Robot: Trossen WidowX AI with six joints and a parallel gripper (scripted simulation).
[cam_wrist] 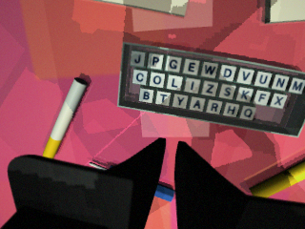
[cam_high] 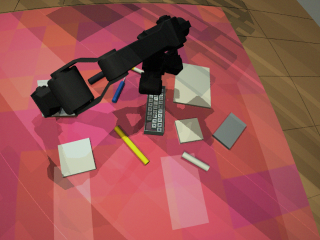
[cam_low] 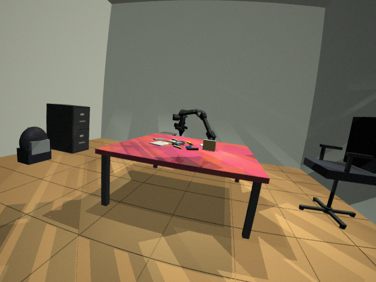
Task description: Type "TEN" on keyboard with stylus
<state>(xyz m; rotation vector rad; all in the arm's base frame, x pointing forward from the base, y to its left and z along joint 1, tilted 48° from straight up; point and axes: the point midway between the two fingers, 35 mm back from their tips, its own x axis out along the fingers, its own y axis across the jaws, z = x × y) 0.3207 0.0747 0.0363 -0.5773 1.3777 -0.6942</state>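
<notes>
Now: the dark blue stylus 100 mm behind my gripper tip, 90 mm below it and 70 mm to the left of it. From my gripper tip the other things lie so: sheet: 180 mm ahead, 100 mm below, 80 mm to the left; dark cylinder: 180 mm behind, 120 mm to the left, 90 mm below; white-and-yellow pen: 140 mm to the left, 90 mm below, 40 mm behind.
</notes>
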